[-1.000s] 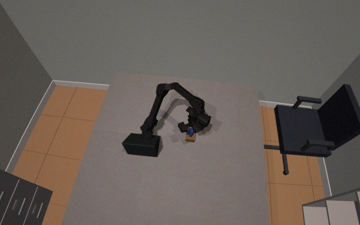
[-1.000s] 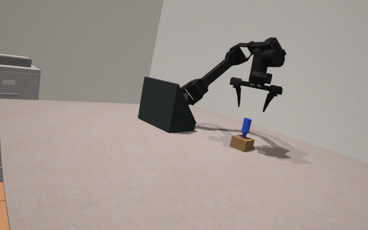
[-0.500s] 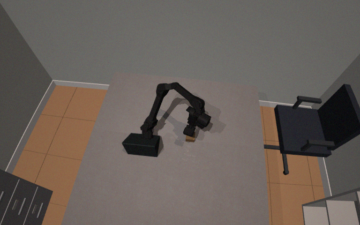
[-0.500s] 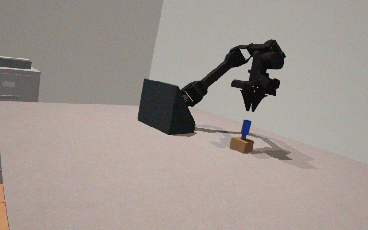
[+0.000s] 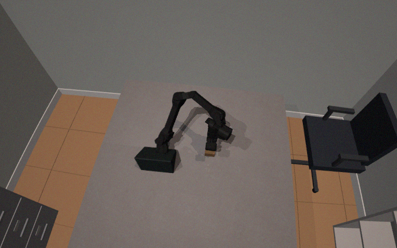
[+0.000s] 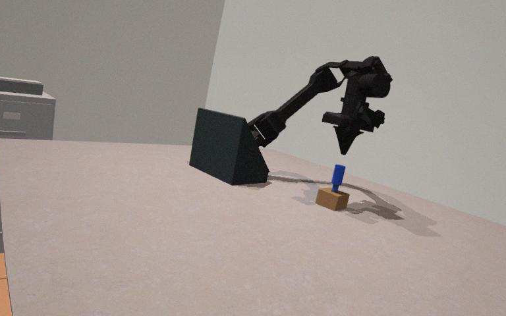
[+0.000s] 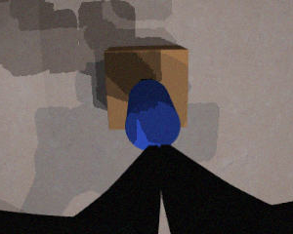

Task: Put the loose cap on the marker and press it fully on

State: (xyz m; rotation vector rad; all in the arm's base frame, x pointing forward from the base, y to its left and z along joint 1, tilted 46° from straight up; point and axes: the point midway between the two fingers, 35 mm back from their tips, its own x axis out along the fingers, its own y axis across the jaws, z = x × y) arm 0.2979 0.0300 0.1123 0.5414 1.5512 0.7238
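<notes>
The blue cap lies 60 mm below my gripper tip. Also, from my gripper tip: tan holder block 120 mm below.
</notes>
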